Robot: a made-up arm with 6 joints. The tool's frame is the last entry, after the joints. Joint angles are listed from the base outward.
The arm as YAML. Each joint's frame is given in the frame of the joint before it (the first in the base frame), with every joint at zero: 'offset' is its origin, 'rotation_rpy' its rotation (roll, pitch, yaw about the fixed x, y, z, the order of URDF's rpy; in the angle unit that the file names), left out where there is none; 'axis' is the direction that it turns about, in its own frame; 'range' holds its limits. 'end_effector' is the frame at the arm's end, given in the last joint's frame.
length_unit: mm
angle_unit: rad
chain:
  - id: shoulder
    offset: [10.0, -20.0, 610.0]
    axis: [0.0, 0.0, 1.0]
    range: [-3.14, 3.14]
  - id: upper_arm
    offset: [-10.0, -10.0, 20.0]
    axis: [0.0, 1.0, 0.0]
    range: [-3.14, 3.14]
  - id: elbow
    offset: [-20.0, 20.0, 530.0]
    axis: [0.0, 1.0, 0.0]
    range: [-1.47, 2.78]
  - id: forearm
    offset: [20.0, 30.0, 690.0]
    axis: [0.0, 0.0, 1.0]
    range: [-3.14, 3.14]
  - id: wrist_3
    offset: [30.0, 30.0, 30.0]
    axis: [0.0, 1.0, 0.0]
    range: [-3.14, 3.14]
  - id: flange
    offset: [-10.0, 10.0, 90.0]
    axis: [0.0, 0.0, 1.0]
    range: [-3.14, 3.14]
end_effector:
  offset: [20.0, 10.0, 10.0]
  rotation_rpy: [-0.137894, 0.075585, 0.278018]
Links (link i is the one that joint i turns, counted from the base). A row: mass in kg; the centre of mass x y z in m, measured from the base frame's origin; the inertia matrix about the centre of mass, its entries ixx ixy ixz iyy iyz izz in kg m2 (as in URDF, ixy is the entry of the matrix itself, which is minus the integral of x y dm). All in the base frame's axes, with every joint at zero. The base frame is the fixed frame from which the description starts. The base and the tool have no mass.
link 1: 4.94; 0.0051 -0.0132 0.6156; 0.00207 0 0 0.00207 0 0.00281
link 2: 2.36; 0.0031 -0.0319 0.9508; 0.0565 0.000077 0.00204 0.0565 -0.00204 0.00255
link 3: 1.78; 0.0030 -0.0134 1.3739; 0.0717 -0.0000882 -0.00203 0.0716 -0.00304 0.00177
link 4: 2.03; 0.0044 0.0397 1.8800; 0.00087 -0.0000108 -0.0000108 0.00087 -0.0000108 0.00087
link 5: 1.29; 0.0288 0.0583 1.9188; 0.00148 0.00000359 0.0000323 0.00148 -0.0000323 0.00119
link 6: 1.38; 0.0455 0.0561 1.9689; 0.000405 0 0 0.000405 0 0.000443
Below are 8 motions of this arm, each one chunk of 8 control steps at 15 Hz.
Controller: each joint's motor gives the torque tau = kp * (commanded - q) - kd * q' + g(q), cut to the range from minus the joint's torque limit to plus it. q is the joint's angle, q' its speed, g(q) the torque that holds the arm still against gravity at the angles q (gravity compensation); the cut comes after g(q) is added. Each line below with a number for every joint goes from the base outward.
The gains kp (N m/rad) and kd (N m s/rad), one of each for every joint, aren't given. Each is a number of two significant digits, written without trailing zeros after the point. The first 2 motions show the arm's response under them.
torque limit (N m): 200 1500 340 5.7 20 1.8
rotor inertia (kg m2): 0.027 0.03 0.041 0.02 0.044 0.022
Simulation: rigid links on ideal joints. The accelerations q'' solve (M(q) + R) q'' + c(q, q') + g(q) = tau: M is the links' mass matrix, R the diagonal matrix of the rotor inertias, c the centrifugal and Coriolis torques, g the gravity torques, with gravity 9.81 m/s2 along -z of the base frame. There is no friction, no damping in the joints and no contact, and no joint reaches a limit. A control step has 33 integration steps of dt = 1/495 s. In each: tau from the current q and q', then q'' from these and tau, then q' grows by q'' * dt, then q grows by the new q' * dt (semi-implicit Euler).
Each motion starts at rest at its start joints. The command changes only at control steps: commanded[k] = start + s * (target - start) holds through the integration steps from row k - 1 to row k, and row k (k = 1, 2, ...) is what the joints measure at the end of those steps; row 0 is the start. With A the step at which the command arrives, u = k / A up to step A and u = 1 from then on. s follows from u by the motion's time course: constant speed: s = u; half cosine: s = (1 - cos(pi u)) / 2; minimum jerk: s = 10 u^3 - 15 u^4 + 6 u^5; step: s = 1 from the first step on.
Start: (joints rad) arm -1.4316 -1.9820 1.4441 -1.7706 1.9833 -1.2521
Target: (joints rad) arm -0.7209 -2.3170 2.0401 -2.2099 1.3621 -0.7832
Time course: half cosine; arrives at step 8
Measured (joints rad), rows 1 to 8:
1: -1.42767 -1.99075 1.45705 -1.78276 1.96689 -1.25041
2: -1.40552 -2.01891 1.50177 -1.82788 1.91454 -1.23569
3: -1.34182 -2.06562 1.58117 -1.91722 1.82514 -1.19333
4: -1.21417 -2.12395 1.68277 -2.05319 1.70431 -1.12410
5: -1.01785 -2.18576 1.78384 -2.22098 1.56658 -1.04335
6: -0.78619 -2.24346 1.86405 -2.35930 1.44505 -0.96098
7: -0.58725 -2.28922 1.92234 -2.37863 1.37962 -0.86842
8: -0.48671 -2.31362 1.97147 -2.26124 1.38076 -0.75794
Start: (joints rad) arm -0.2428 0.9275 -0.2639 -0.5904 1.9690 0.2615
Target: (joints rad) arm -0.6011 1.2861 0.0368 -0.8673 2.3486 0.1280
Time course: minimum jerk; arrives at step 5
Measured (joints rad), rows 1 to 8:
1: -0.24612 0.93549 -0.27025 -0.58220 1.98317 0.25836
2: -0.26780 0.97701 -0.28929 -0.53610 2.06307 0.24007
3: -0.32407 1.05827 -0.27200 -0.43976 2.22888 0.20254
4: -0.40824 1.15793 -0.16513 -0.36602 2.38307 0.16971
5: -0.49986 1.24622 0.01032 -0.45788 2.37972 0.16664
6: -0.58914 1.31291 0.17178 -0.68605 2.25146 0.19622
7: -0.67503 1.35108 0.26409 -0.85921 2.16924 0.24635
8: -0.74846 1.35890 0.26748 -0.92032 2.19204 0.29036
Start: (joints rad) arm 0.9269 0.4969 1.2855 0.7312 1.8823 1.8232
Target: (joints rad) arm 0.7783 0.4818 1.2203 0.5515 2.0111 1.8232
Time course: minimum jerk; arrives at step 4
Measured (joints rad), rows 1 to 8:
1: 0.92483 0.49657 1.28368 0.72188 1.88854 1.82397
2: 0.91154 0.49462 1.27372 0.67644 1.91979 1.82753
3: 0.87607 0.49037 1.25282 0.60428 1.97301 1.83272
4: 0.82000 0.48538 1.22808 0.55982 2.01153 1.83492
5: 0.75864 0.48138 1.20847 0.55879 2.01948 1.83216
6: 0.70996 0.47887 1.19832 0.57028 2.01450 1.82619
7: 0.68619 0.47796 1.19753 0.56662 2.01295 1.81943
8: 0.69083 0.47862 1.20353 0.54328 2.01504 1.81430

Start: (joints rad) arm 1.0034 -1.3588 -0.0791 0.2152 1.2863 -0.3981
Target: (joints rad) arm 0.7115 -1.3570 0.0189 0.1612 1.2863 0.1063
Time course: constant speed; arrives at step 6
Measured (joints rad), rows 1 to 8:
1: 0.99924 -1.36064 -0.07385 0.19863 1.28352 -0.38335
2: 0.98443 -1.36217 -0.06373 0.15613 1.27904 -0.34095
3: 0.95496 -1.36248 -0.04851 0.09994 1.27589 -0.27413
4: 0.90933 -1.36147 -0.02903 0.04830 1.27479 -0.19170
5: 0.84842 -1.35961 -0.00730 0.01717 1.27418 -0.10101
6: 0.77515 -1.35758 0.01424 0.01567 1.27263 -0.00547
7: 0.69838 -1.35421 0.02860 0.06418 1.27300 0.07981
8: 0.62984 -1.35192 0.03579 0.15997 1.27711 0.14250

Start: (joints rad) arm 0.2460 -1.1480 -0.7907 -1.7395 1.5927 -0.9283
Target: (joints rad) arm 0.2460 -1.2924 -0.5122 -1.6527 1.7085 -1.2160
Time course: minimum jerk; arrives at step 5
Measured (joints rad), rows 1 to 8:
1: 0.24598 -1.15389 -0.77981 -1.74321 1.59864 -0.93097
2: 0.24597 -1.18203 -0.72655 -1.75665 1.62518 -0.95133
3: 0.24616 -1.22728 -0.63664 -1.76001 1.66219 -1.01284
4: 0.24660 -1.26604 -0.55367 -1.72788 1.68980 -1.11220
5: 0.24720 -1.28202 -0.51307 -1.66506 1.70119 -1.20983
6: 0.24760 -1.28587 -0.49988 -1.60740 1.70552 -1.26691
7: 0.24737 -1.28708 -0.49756 -1.58004 1.70764 -1.27746
8: 0.24649 -1.28827 -0.50037 -1.58425 1.70865 -1.25820

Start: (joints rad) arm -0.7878 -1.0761 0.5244 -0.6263 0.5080 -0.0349
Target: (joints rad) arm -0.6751 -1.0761 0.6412 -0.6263 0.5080 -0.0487
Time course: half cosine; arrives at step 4
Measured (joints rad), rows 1 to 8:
1: -0.78459 -1.07797 0.53053 -0.61596 0.50250 -0.03635
2: -0.76992 -1.08201 0.55117 -0.58054 0.48737 -0.04045
3: -0.73756 -1.08422 0.58504 -0.53455 0.47397 -0.04408
4: -0.69235 -1.08119 0.62053 -0.52833 0.48044 -0.04343
5: -0.64932 -1.07514 0.64799 -0.59150 0.50712 -0.04133
6: -0.62279 -1.07032 0.66513 -0.68909 0.53595 -0.04338
7: -0.61843 -1.06818 0.67091 -0.76020 0.55106 -0.04994
8: -0.63305 -1.06881 0.66616 -0.77142 0.54723 -0.05695

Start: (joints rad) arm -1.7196 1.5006 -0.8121 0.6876 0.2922 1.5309
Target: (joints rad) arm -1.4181 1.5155 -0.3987 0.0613 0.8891 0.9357
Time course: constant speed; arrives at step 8
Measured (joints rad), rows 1 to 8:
1: -1.71547 1.49581 -0.79551 0.69809 0.31419 1.52526
2: -1.70083 1.49228 -0.76167 0.69447 0.36732 1.50362
3: -1.67257 1.49227 -0.71176 0.64781 0.44024 1.45770
4: -1.63116 1.49577 -0.64941 0.54819 0.52403 1.38457
5: -1.57947 1.50191 -0.57989 0.40702 0.61482 1.28753
6: -1.52161 1.50942 -0.50847 0.25173 0.70894 1.17550
7: -1.46221 1.51693 -0.43968 0.11379 0.80100 1.06132
8: -1.40539 1.52305 -0.37721 0.01357 0.88619 0.95797

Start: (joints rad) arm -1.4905 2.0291 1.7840 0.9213 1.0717 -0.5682
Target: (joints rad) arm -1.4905 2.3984 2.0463 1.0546 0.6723 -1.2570
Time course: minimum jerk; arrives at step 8
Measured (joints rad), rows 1 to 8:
1: -1.49125 2.03226 1.78349 0.92810 1.06996 -0.56959
2: -1.49491 2.05134 1.78295 0.97202 1.05467 -0.58104
3: -1.50005 2.09619 1.79190 1.07997 1.00294 -0.62059
4: -1.50230 2.16563 1.82225 1.22509 0.90865 -0.70501
5: -1.49777 2.24777 1.87936 1.32556 0.79090 -0.84194
6: -1.48674 2.32445 1.96005 1.30384 0.68333 -1.02438
7: -1.47604 2.37824 2.04994 1.14865 0.62387 -1.21638
8: -1.47386 2.40281 2.12255 0.92712 0.63552 -1.35088

